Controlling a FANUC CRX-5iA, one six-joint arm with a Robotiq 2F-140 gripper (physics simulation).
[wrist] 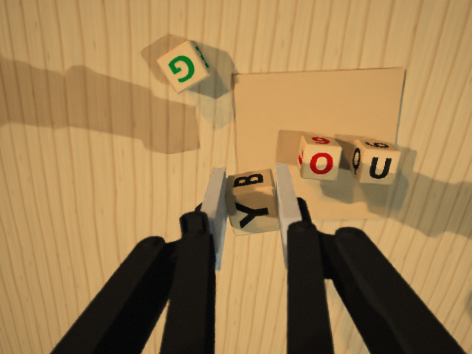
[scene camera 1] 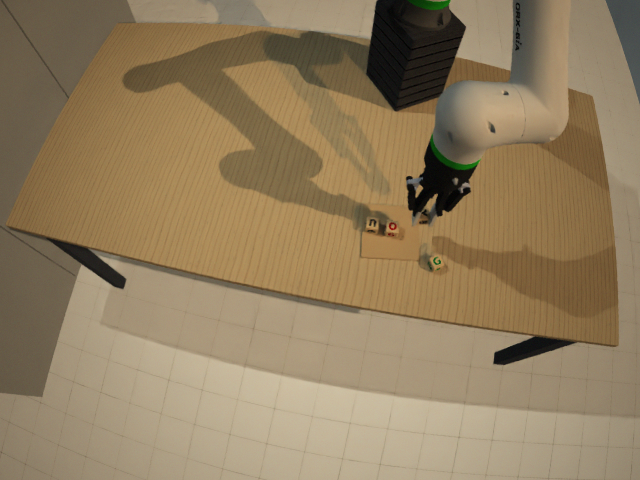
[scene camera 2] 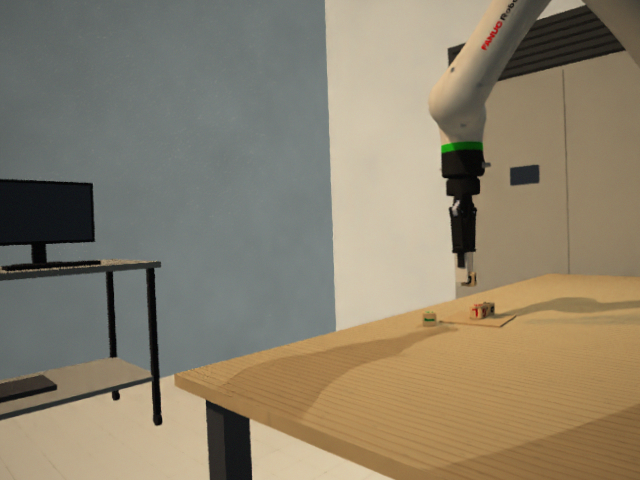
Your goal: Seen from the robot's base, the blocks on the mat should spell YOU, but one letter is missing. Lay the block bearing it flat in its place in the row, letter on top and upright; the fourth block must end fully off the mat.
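Note:
My gripper [scene camera 1: 423,221] [scene camera 2: 466,281] [wrist: 251,185] is shut on the Y block [scene camera 1: 424,215] [scene camera 2: 473,279] [wrist: 252,212], in the air near the mat's O-side edge. In the wrist view its black Y lies sideways, stem to the right, a quarter turn from the O and U; a B shows on the adjoining face. The O block [scene camera 1: 391,228] [scene camera 2: 476,311] [wrist: 320,163], red, and the U block [scene camera 1: 372,225] [scene camera 2: 491,308] [wrist: 380,166], black, stand on the mat [scene camera 1: 382,249] [scene camera 2: 500,320] [wrist: 320,97], letters upright in the wrist view, O left of U.
The green-lettered G block [scene camera 1: 435,263] [scene camera 2: 429,319] [wrist: 183,67] lies turned on the table [scene camera 1: 206,217] [scene camera 2: 361,387] [wrist: 75,200], off the mat, beyond its corner. The robot's dark ribbed pedestal [scene camera 1: 413,62] stands at the table's far side. A cart with a monitor [scene camera 2: 46,211] stands apart.

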